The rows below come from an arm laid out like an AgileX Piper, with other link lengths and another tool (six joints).
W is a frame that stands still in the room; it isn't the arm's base.
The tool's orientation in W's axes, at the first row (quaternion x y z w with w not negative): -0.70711, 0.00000, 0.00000, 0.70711
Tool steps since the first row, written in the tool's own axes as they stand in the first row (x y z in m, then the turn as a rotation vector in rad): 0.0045, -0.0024, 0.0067, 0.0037, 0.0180, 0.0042; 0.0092, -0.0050, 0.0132, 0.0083, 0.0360, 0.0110; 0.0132, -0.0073, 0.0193, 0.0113, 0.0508, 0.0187; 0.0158, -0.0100, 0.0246, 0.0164, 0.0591, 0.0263; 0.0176, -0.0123, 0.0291, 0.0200, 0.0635, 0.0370
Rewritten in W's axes. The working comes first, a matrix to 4 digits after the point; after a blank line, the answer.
The tool's axes in the first row as the columns of a matrix, in W's axes (used below as rounded here):
1.0000, 0.0000, 0.0000
0.0000, 0.0000, 1.0000
0.0000, -1.0000, 0.0000

0.0045, 0.0067, 0.0024, 0.0037, 0.0042, -0.0180; 0.0092, 0.0132, 0.0050, 0.0083, 0.0110, -0.0360; 0.0132, 0.0193, 0.0073, 0.0113, 0.0187, -0.0508; 0.0158, 0.0246, 0.0100, 0.0164, 0.0263, -0.0591; 0.0176, 0.0291, 0.0123, 0.0200, 0.0370, -0.0635
